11 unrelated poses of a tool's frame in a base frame.
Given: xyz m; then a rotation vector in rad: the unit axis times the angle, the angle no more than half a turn.
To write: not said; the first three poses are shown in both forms.
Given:
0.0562 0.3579 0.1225 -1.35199 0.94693 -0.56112
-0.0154 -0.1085 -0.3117 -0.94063 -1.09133 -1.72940
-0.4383 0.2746 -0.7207 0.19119 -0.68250 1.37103
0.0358 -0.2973 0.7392 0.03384 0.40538 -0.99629
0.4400 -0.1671 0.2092 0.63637 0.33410 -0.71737
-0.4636 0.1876 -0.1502 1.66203 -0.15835 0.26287
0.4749 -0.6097 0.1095 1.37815 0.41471 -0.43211
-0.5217 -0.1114 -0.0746 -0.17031 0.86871 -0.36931
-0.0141 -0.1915 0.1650 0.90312 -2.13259 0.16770
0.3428 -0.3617 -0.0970 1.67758 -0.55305 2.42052
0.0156 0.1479 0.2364 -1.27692 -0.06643 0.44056
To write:
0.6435 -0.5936 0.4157 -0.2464 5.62 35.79 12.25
0.4308 -0.3771 -0.4375 -0.6934 -1.54 -10.85 -31.17
0.7167 0.0864 -0.3084 0.6195 -43.83 27.46 -72.07
0.8587 0.0161 0.1931 -0.4745 3.58 -29.73 73.92
0.8738 0.3047 0.1600 -0.3435 44.00 -16.71 20.92
0.6637 0.7356 -0.0701 0.1163 -46.36 18.76 -15.02
0.7308 0.6260 0.1884 -0.1963 47.49 -60.97 10.95
0.8872 -0.0819 0.4179 -0.1777 -52.17 -11.14 -7.46
0.3984 0.3567 -0.8424 0.0662 -1.41 -19.15 16.50
0.0725 0.5584 -0.1841 0.8057 34.28 -36.17 -9.70
0.7800 -0.5909 -0.0307 0.2039 1.56 14.79 23.64

